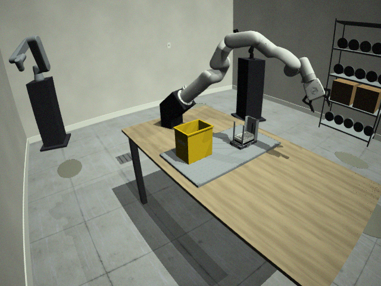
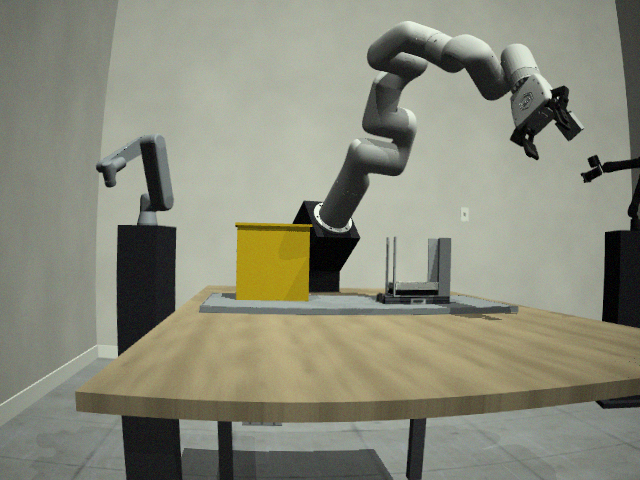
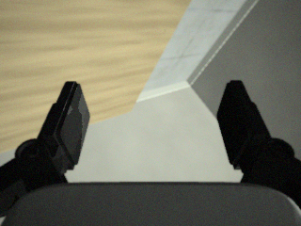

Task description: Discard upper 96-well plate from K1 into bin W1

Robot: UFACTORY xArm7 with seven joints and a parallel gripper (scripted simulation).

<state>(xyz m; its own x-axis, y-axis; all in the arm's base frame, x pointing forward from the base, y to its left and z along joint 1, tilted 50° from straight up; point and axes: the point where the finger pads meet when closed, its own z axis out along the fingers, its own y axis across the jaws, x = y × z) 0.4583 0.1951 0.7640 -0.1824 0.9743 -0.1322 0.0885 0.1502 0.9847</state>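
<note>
My gripper is now 350 mm past the white 96-well plate, 260 mm to the left of it and 290 mm above it. Round my hand: yellow plastics bin W1 (320 mm behind, 610 mm to the right, 250 mm below); dark plate (350 mm behind, 260 mm to the right, 310 mm below).
</note>
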